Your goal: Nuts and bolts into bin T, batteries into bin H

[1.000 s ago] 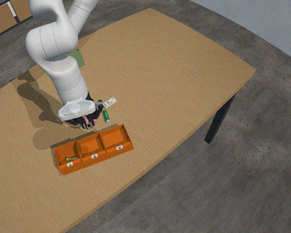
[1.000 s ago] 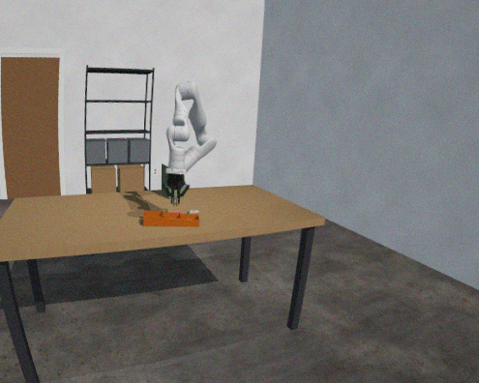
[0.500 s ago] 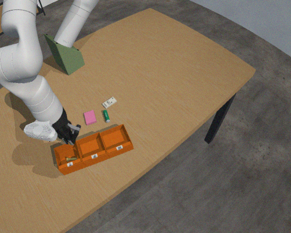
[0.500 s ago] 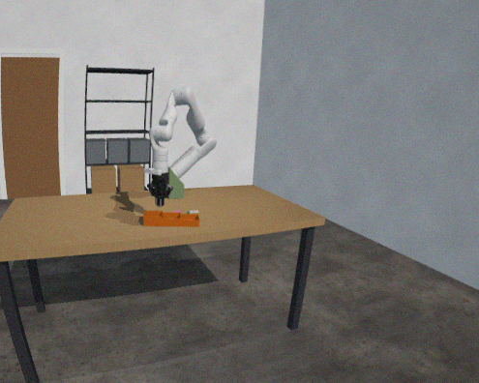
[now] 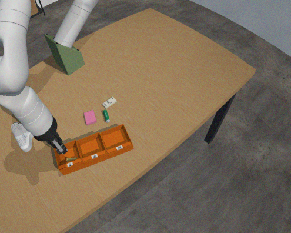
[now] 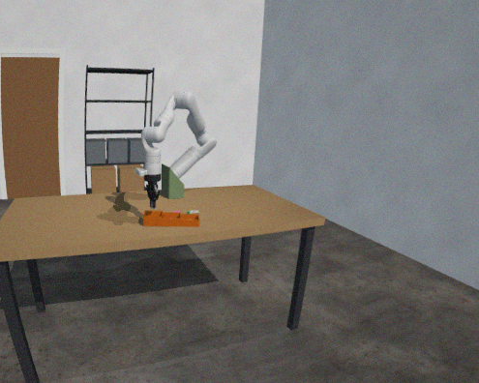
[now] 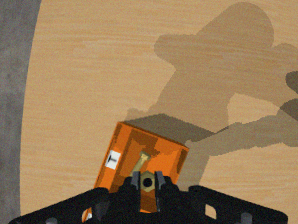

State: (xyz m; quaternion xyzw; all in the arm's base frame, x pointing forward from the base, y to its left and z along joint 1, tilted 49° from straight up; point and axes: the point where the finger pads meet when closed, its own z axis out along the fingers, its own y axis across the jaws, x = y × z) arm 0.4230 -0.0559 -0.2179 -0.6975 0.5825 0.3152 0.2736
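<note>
My hand is 20 mm above the brass nut. Round my hand: pink eraser: 100 mm behind, 140 mm to the left, 80 mm below; then orange bin unit: 30 mm ahead, 80 mm to the left, 70 mm below; then brass bolt: 10 mm ahead, 80 mm below.
</note>
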